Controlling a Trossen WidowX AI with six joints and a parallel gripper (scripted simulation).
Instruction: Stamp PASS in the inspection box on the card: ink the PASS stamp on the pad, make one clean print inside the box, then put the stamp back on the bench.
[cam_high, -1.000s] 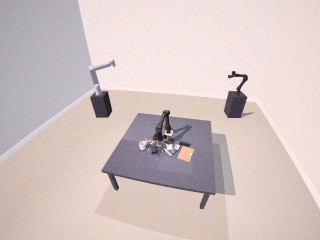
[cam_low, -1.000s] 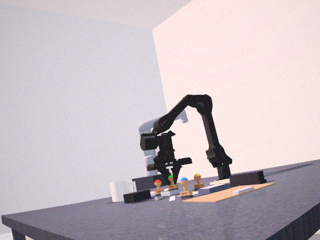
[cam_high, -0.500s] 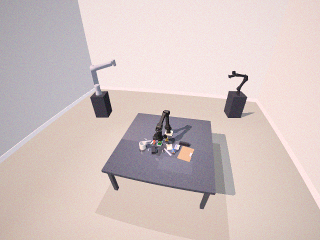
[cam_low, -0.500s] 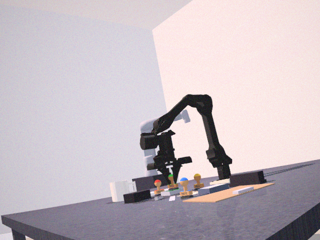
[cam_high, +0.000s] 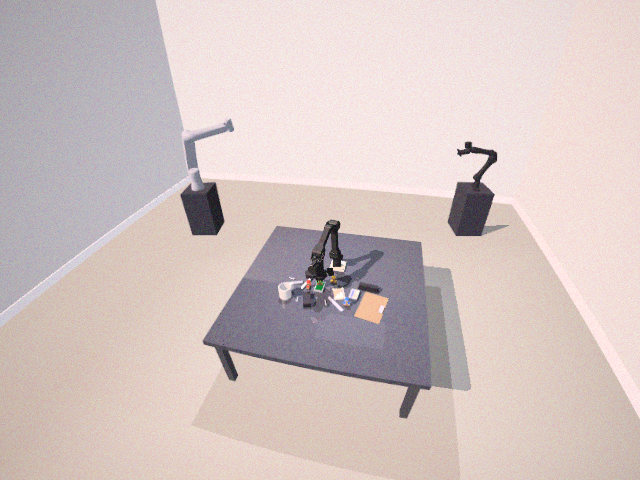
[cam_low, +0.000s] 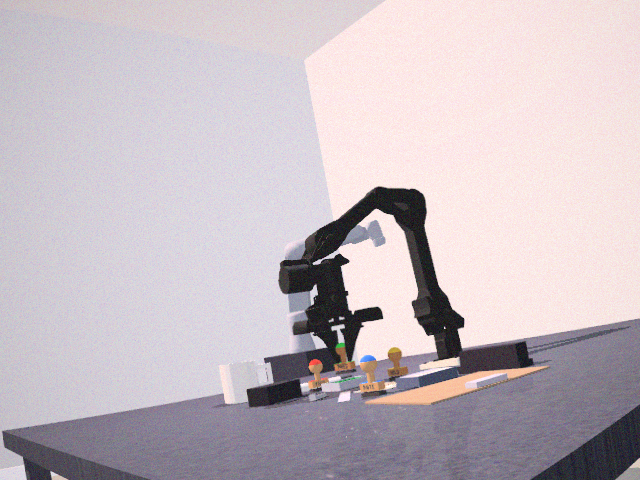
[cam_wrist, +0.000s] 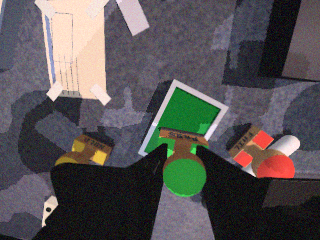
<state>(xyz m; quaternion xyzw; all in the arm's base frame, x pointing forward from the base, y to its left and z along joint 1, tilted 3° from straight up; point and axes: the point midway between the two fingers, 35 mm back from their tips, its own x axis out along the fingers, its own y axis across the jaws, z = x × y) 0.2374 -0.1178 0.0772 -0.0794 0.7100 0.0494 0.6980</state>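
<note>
Now: the green ink pad 50 mm below my gripper tip. Also, from my gripper tip: green-knobbed PASS stamp (right at my gripper tip); then red-knobbed stamp (80 mm to the right, 30 mm below); then yellow-knobbed stamp (50 mm behind, 100 mm to the left, 30 mm below).
</note>
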